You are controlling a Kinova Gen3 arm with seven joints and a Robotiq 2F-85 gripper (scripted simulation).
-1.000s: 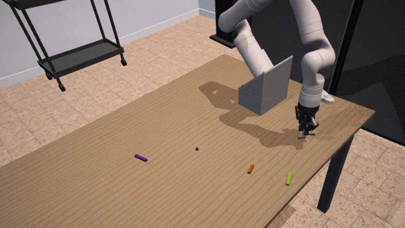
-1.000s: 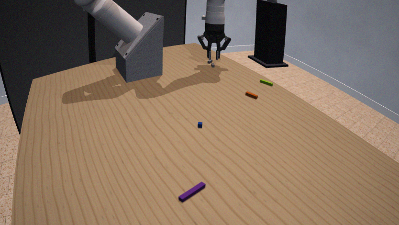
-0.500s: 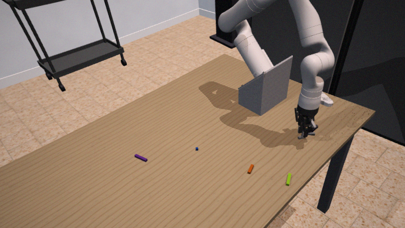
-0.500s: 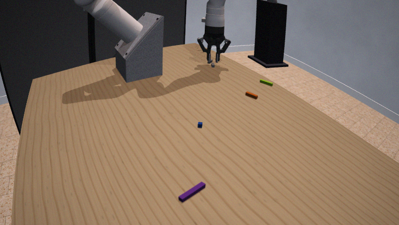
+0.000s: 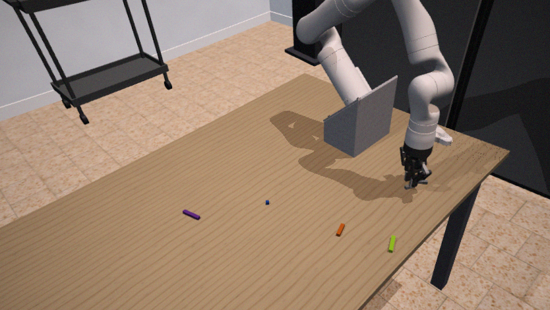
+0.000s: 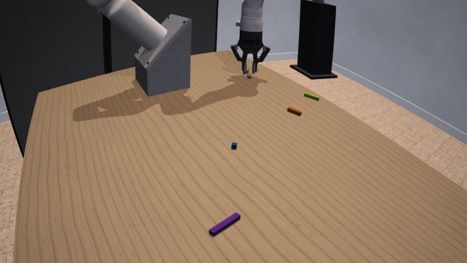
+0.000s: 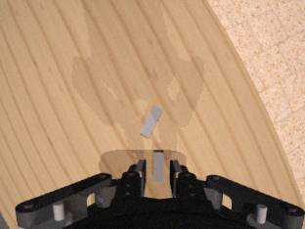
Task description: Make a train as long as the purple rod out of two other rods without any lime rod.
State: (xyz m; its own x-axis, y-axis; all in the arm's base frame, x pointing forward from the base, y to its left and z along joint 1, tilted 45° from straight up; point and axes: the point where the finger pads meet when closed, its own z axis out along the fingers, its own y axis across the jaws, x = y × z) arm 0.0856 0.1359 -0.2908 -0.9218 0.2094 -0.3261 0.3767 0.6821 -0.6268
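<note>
The orange rod lies 280 mm ahead of my hand, 30 mm below it and 10 mm to the right of it. Also, from my hand: lime rod (210 mm ahead, 110 mm to the left, 30 mm below); then purple rod (580 mm ahead, 340 mm to the right, 30 mm below); then blue rod (380 mm ahead, 230 mm to the right, 30 mm below).
</note>
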